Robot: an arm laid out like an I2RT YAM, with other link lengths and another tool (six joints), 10 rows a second.
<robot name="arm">
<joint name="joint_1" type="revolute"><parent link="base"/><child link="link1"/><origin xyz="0.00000 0.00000 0.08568"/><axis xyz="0 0 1"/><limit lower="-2.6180" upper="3.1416"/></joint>
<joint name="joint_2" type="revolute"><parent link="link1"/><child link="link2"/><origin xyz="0.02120 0.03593 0.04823"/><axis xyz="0 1 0"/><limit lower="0.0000" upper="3.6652"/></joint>
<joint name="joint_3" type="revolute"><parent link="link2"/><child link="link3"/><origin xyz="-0.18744 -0.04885 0.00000"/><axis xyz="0 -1 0"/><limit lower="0.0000" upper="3.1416"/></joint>
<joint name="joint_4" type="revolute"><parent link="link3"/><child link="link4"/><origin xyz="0.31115 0.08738 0.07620"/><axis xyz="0 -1 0"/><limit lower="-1.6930" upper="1.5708"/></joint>
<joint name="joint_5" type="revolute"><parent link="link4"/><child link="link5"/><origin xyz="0.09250 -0.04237 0.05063"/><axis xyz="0 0 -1"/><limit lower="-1.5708" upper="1.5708"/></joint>
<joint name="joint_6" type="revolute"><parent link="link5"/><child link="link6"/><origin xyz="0.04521 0.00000 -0.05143"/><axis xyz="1 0 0"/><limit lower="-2.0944" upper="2.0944"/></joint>
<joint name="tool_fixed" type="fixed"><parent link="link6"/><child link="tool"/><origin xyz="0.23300 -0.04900 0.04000" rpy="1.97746 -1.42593 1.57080"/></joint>
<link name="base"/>
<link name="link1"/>
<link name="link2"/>
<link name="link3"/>
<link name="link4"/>
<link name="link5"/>
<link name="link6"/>
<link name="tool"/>
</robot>
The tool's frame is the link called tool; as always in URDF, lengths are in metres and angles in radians.
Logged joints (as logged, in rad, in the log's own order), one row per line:
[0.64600, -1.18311, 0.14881, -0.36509, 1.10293, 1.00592]
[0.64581, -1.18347, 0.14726, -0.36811, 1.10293, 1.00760]
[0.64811, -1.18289, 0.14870, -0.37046, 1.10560, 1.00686]
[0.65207, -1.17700, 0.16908, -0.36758, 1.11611, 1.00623]
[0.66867, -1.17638, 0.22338, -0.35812, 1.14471, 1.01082]
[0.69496, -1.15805, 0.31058, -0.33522, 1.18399, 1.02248]
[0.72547, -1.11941, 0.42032, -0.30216, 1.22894, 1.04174]
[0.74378, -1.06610, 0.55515, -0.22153, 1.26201, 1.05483]
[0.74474, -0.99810, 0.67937, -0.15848, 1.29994, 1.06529]
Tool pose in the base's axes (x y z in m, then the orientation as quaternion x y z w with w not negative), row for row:
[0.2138, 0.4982, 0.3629, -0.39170, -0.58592, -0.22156, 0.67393]
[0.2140, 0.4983, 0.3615, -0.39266, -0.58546, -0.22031, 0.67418]
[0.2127, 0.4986, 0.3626, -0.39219, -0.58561, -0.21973, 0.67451]
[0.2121, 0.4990, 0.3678, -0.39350, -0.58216, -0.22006, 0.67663]
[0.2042, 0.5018, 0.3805, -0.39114, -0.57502, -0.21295, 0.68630]
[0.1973, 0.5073, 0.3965, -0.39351, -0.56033, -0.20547, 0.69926]
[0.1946, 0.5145, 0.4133, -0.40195, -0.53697, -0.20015, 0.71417]
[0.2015, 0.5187, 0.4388, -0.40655, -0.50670, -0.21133, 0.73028]
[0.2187, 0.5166, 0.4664, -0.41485, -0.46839, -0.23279, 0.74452]
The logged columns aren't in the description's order. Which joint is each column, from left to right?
Columns, left to right: joint_1, joint_5, joint_6, joint_4, joint_3, joint_2.
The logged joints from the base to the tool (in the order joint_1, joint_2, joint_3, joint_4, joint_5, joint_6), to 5 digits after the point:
[0.64600, 1.00592, 1.10293, -0.36509, -1.18311, 0.14881]
[0.64581, 1.00760, 1.10293, -0.36811, -1.18347, 0.14726]
[0.64811, 1.00686, 1.10560, -0.37046, -1.18289, 0.14870]
[0.65207, 1.00623, 1.11611, -0.36758, -1.17700, 0.16908]
[0.66867, 1.01082, 1.14471, -0.35812, -1.17638, 0.22338]
[0.69496, 1.02248, 1.18399, -0.33522, -1.15805, 0.31058]
[0.72547, 1.04174, 1.22894, -0.30216, -1.11941, 0.42032]
[0.74378, 1.05483, 1.26201, -0.22153, -1.06610, 0.55515]
[0.74474, 1.06529, 1.29994, -0.15848, -0.99810, 0.67937]

